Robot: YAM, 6 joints.
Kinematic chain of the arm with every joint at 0, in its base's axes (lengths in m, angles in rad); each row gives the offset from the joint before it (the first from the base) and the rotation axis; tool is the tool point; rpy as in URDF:
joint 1: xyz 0 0 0.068 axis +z
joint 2: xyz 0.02 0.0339 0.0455 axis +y
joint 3: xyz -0.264 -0.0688 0 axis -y
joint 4: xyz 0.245 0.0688 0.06 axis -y
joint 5: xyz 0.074 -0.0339 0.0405 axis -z
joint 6: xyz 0.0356 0 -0.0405 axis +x
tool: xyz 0 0 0 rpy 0 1.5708 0
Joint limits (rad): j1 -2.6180..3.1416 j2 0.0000..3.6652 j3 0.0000..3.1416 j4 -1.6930..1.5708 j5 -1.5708..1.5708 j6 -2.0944..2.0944
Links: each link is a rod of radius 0.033 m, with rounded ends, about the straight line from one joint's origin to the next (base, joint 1, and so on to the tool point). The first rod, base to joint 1, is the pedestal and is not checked.
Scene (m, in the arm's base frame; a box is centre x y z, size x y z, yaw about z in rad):
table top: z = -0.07
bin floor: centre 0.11 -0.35 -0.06 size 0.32 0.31 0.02 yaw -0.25
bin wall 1: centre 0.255 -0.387 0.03 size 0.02 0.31 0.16 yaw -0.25
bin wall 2: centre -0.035 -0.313 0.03 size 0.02 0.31 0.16 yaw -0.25
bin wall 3: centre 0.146 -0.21 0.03 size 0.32 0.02 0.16 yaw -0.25
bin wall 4: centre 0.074 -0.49 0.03 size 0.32 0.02 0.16 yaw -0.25
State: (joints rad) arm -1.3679 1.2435 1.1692 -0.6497 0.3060 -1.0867
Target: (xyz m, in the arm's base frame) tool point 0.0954 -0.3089 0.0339
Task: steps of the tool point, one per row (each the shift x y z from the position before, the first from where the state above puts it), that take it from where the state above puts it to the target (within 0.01 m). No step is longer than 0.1 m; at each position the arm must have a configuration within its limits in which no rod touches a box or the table.
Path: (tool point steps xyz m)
1: 0.0186 -0.0403 -0.0683
2: 0.0162 -0.0216 -0.0760
3: 0.0119 -0.0021 -0.0788
4: 0.0059 0.0166 -0.0766

